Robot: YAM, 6 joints.
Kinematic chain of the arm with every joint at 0, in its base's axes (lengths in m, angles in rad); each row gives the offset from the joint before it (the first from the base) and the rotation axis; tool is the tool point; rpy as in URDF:
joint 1: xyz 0 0 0.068 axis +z
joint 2: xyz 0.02 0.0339 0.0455 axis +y
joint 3: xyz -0.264 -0.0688 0 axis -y
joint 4: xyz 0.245 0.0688 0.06 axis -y
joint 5: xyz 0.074 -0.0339 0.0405 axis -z
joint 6: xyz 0.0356 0 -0.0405 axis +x
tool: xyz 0 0 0 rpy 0 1.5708 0
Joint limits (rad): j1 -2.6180..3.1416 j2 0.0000..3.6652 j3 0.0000..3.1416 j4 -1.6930..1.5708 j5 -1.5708..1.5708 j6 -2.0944..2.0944
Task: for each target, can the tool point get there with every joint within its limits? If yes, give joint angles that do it. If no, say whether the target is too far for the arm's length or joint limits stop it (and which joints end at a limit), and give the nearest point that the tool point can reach.
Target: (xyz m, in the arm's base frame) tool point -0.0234 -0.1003 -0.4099
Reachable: no: joint limits stop it (at a limit: joint 2) | nearest point -0.0278 -0.1192 -0.3576 | short by 0.056 m
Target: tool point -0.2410 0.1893 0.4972
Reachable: yes | joints -0.7335 0.3737 2.3132 -1.0428 0.6202 -1.7529
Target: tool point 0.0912 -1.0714 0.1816
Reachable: no: too far | nearest point 0.0547 -0.6422 0.1538 | short by 0.432 m
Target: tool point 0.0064 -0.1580 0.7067
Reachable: yes | joints 1.7324 1.2164 2.8173 0.1440 -0.5659 -1.7177
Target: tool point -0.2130 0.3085 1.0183
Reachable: no: too far | nearest point -0.1412 0.2045 0.6961 | short by 0.346 m
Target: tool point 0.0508 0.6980 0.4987
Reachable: no: too far | nearest point 0.0410 0.5630 0.4220 | short by 0.156 m
